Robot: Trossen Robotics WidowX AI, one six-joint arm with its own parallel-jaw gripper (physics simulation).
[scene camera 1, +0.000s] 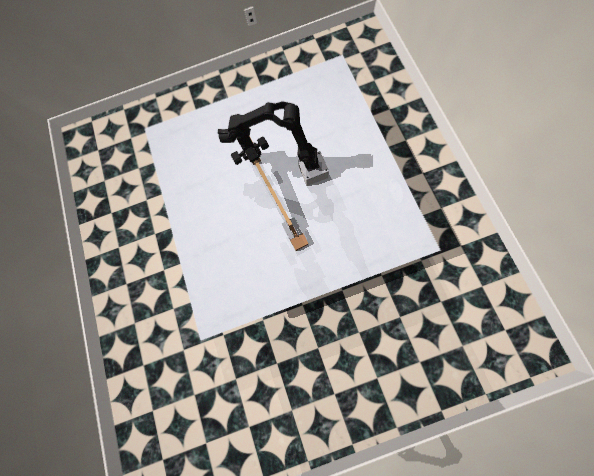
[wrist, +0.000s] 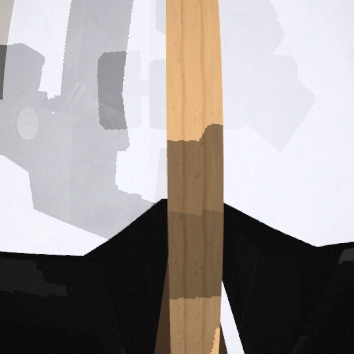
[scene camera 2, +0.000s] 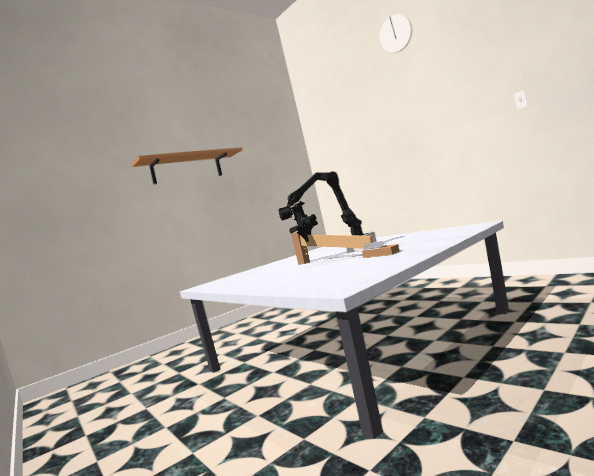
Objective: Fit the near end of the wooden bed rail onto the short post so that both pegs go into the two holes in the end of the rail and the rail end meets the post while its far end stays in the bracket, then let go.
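Where they show: gripper, between the fingertips: [scene camera 1: 255, 160] [wrist: 187, 206] [scene camera 2: 309, 241]; arm's base, origin of its link: [scene camera 1: 311, 164].
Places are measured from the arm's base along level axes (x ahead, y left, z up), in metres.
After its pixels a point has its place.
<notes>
The wooden bed rail [scene camera 1: 274, 193] @(x 0.237, y 0.102, z 0.043 m) [scene camera 2: 340, 241] @(x 0.250, y 0.105, z 0.013 m) [wrist: 195, 75] @(x 0.267, y -0.053, z 0.067 m) runs from my gripper to the bracket [scene camera 1: 294, 230] [scene camera 2: 372, 246]. Its far end is at the bracket; how deep it sits is too small to tell. My gripper [scene camera 1: 256, 160] @(x 0.275, y -0.106, z 0.039 m) [scene camera 2: 305, 238] @(x 0.275, y -0.106, z 0.039 m) [wrist: 187, 206] @(x 0.275, y -0.106, z 0.039 m) is shut on the rail close to its near end, beside the short post. The short post [scene camera 2: 299, 250] @(x 0.302, y -0.174, z -0.001 m) stands upright at the near end. Tiny marks show on its side below the rail, but I cannot tell whether they are pegs. The joint between rail end and post is hidden, as are the holes.
A brown wooden block [scene camera 1: 299, 242] @(x 0.201, y 0.366, z -0.045 m) [scene camera 2: 381, 251] @(x 0.242, y 0.345, z -0.058 m) lies by the bracket, at the rail's far end. The arm's base [scene camera 1: 315, 175] @(x 0.004, y 0.067, z 0.002 m) stands on the white table [scene camera 1: 225, 290] @(x 0.650, y 0.467, z -0.080 m) [scene camera 2: 280, 285] @(x 0.710, y 0.168, z -0.080 m), to one side of the rail. Shadows fall across the table.
</notes>
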